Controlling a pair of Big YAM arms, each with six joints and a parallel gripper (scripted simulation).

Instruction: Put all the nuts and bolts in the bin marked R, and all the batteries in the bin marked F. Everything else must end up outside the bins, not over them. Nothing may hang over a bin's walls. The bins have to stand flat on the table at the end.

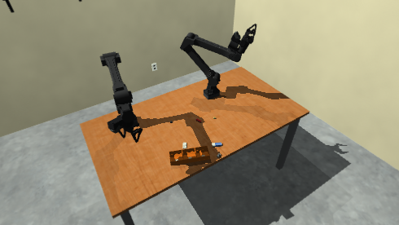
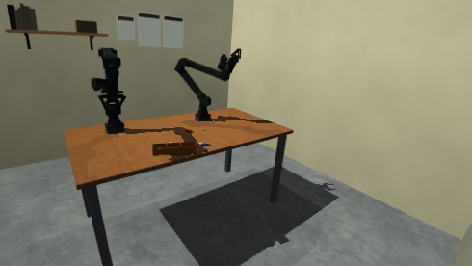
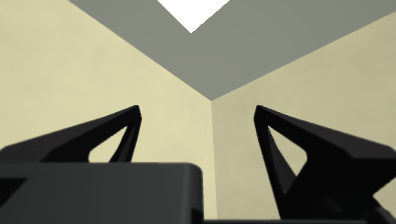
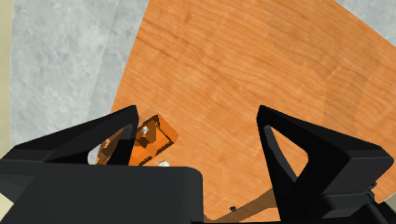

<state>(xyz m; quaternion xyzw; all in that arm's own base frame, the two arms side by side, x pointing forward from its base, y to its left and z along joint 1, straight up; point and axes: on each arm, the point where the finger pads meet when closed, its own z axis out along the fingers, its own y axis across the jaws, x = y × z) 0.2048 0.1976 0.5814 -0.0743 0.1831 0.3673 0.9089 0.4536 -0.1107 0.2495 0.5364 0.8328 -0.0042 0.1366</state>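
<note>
Right now my right hand is 50 mm short of the orange bin unit, 320 mm to the right of it and 270 mm above it. Round my right hand: blue battery (50 mm ahead, 520 mm to the left, 280 mm below); white domino (50 mm behind, 330 mm to the left, 280 mm below); dark nut (310 mm behind, 340 mm to the left, 280 mm below).
</note>
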